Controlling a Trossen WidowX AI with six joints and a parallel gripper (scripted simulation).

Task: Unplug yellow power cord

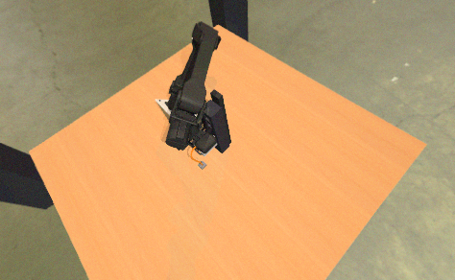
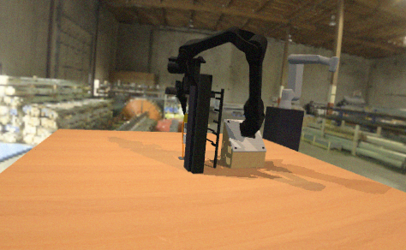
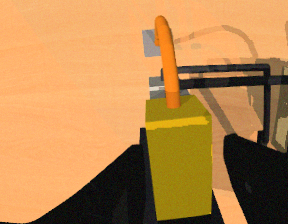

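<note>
Right now the yellow plug is 3 cm to the left of my gripper tip and 1 cm behind it.
</note>
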